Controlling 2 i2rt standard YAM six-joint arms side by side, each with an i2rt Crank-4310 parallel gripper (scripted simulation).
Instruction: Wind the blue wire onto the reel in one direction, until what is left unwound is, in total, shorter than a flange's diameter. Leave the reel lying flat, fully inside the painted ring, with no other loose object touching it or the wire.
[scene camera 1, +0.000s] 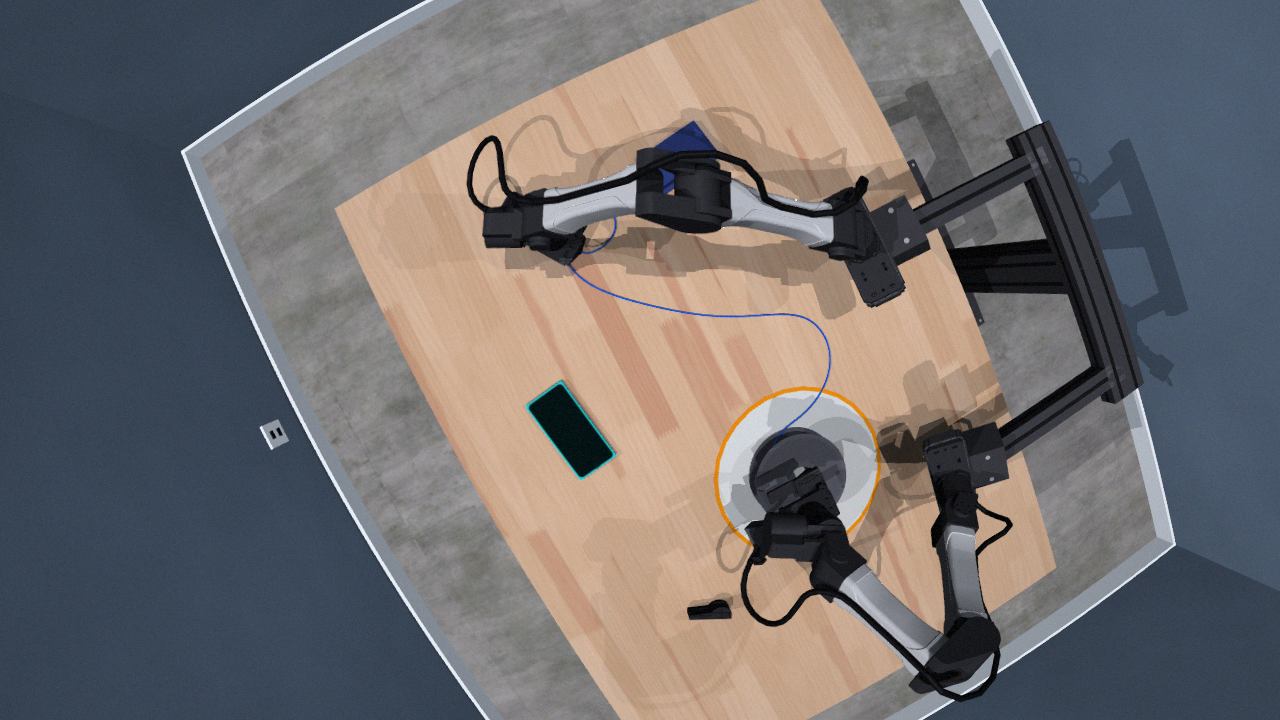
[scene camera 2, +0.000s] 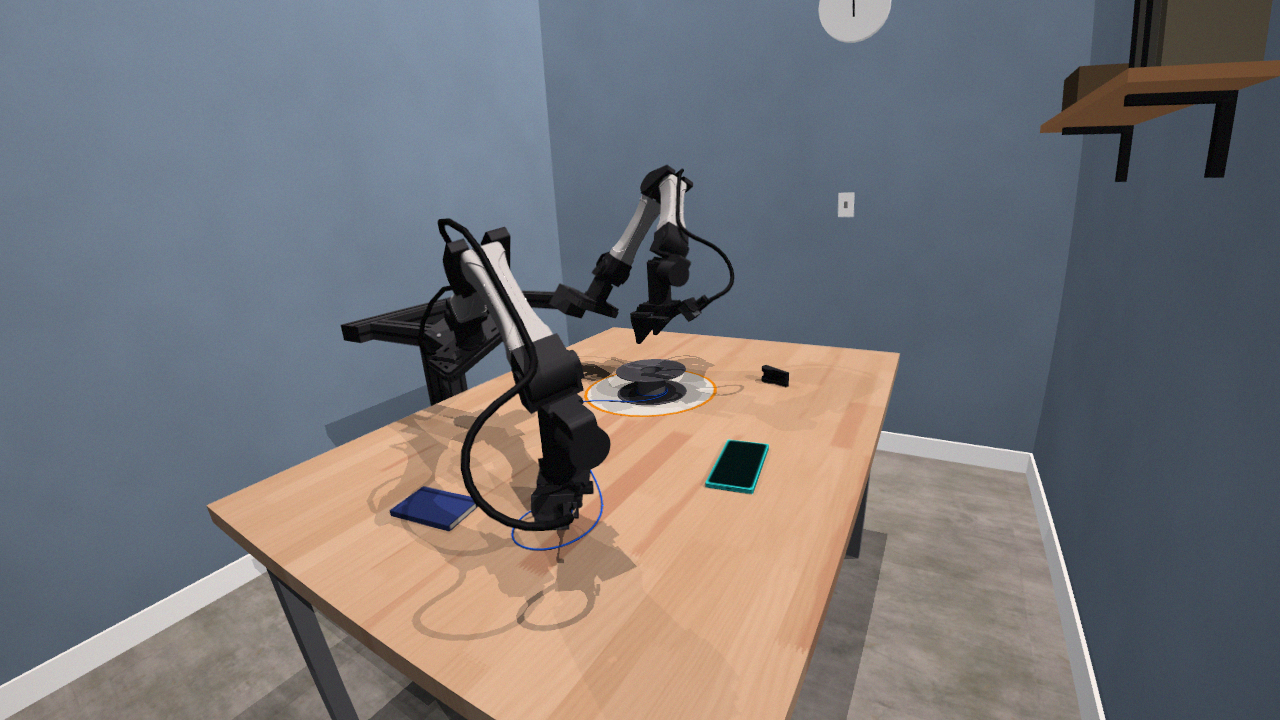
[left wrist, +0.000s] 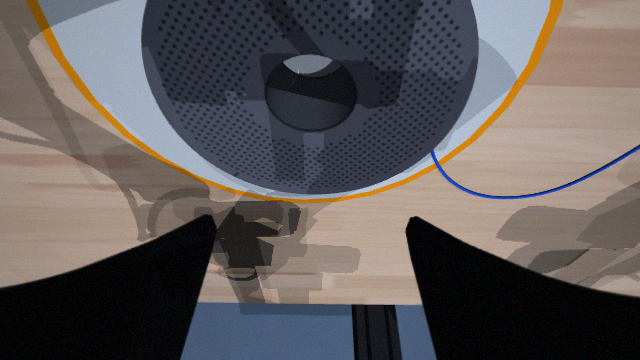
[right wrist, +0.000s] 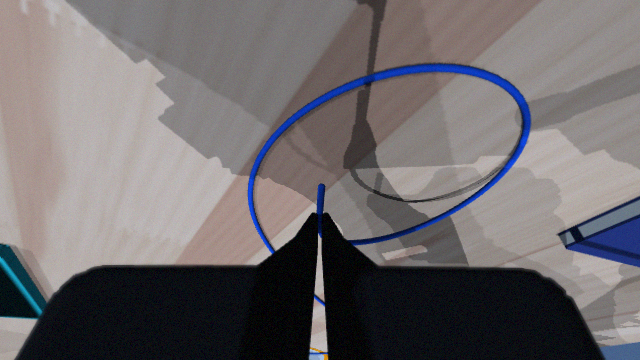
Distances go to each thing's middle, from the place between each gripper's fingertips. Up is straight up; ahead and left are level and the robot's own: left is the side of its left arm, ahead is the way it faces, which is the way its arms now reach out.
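My left gripper (scene camera 1: 816, 489): 12 cm above the dark grey reel (scene camera 1: 803, 450).
My right hand (scene camera 2: 572, 508): 200 mm past the reel, 580 mm to the right of it, 10 mm above it.
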